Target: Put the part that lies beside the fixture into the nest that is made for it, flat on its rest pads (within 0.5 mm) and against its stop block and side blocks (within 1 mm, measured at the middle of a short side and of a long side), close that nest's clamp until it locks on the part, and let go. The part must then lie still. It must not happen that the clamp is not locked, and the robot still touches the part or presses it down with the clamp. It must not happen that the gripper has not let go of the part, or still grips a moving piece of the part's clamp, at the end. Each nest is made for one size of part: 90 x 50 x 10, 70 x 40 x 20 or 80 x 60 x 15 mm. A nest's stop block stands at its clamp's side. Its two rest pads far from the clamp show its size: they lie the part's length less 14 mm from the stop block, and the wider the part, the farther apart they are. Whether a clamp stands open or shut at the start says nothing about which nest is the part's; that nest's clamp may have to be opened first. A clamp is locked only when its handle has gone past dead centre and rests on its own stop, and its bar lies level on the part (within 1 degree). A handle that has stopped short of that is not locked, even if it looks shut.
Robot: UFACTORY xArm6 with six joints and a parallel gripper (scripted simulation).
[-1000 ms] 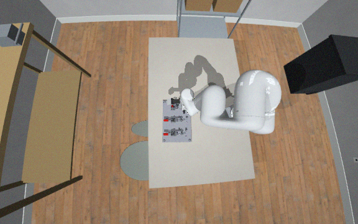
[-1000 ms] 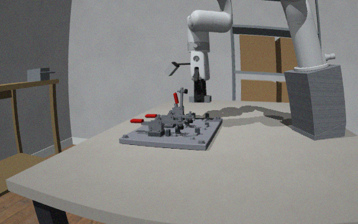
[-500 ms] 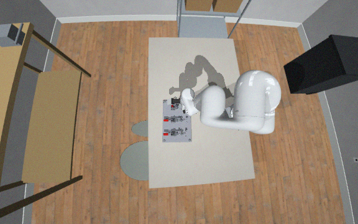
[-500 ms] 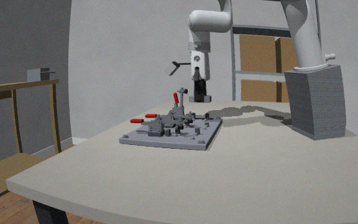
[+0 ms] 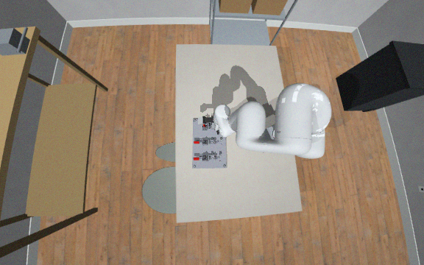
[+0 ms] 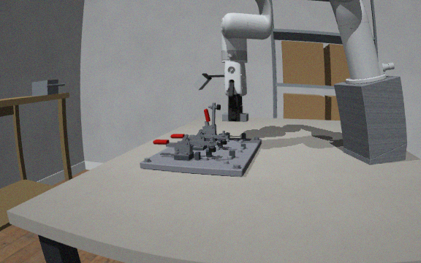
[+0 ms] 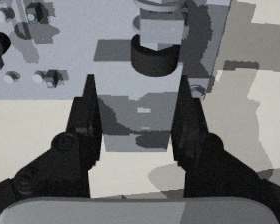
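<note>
Now: the grey fixture plate 100 mm to the left of my hand, 90 mm below it and 50 mm ahead of it. Round my hand: grey block part 10 mm below.
</note>
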